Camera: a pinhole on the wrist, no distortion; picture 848 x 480 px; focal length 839.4 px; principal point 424.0 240.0 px. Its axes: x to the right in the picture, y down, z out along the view. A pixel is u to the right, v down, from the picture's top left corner.
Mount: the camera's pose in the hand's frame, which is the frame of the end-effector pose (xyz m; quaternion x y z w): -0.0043 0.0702 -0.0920 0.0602 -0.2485 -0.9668 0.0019
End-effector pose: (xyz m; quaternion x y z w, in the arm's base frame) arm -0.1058 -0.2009 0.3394 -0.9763 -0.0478 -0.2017 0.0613
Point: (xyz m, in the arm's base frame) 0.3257 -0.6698 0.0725
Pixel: outside the picture
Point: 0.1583 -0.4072 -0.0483
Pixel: 202 347
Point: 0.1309 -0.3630 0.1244
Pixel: 34 347
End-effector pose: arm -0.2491 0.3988 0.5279 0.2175 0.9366 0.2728 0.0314
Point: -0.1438 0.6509 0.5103
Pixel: 282 201
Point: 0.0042 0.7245 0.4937
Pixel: 506 109
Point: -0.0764 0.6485 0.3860
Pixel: 441 417
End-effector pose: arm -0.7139 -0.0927 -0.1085 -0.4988 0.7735 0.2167 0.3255
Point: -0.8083 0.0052 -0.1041
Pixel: 522 315
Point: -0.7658 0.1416 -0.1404
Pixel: 652 432
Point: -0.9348 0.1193 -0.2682
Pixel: 205 100
